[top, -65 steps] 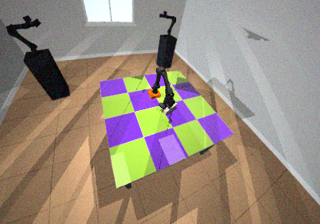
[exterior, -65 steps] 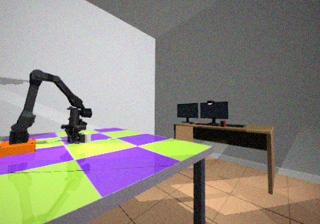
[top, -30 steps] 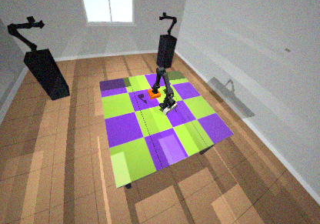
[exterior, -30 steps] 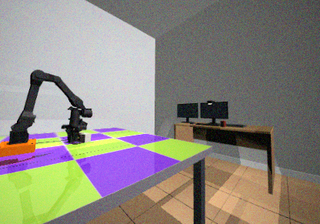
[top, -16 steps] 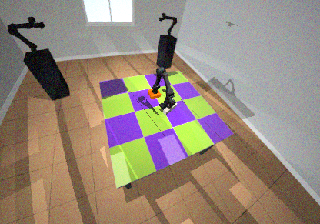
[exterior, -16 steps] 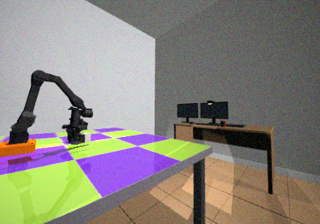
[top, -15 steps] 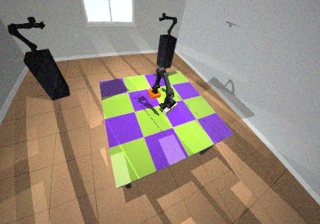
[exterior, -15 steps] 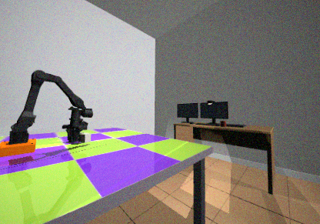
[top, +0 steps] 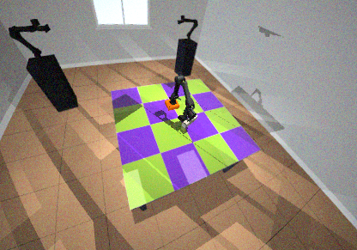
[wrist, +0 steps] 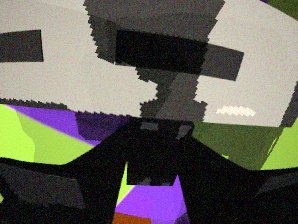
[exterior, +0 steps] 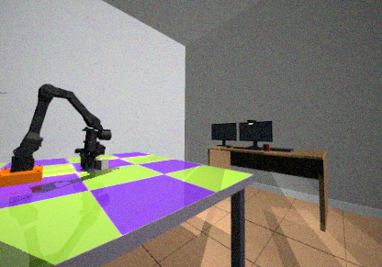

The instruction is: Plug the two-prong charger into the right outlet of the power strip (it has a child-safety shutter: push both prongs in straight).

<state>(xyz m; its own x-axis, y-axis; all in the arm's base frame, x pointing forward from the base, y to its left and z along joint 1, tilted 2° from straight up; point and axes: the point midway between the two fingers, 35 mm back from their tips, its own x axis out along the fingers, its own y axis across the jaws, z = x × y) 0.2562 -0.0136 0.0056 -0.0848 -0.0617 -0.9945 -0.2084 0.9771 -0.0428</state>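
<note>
Right now the black two-prong charger is 2 cm ahead of my gripper tip and 1 cm above it.
</note>
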